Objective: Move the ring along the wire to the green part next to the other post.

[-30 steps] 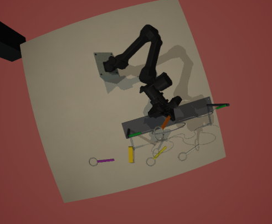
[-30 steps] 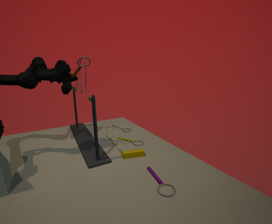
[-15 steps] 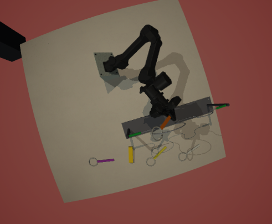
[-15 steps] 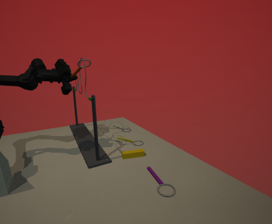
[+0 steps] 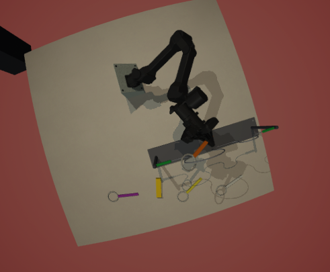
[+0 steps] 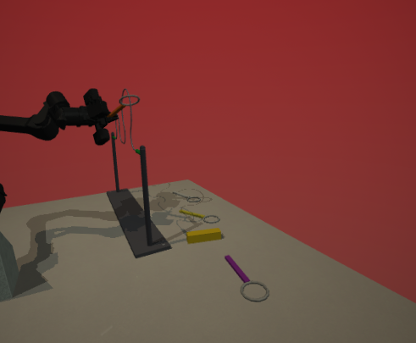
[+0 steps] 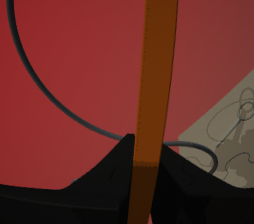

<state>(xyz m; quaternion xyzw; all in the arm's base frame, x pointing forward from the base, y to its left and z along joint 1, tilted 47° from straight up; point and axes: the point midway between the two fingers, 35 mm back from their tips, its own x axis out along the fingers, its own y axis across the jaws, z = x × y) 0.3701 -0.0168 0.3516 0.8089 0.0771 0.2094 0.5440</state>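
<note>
The orange-handled ring lies 8 cm to the right of my gripper tip and 4 cm above it. From my gripper tip the other things lie so: yellow-handled ring 27 cm ahead, 12 cm to the right, 40 cm below; then grey-handled ring 31 cm ahead, 11 cm to the left, 40 cm below; then yellow block 20 cm ahead, 28 cm to the right, 39 cm below.
</note>
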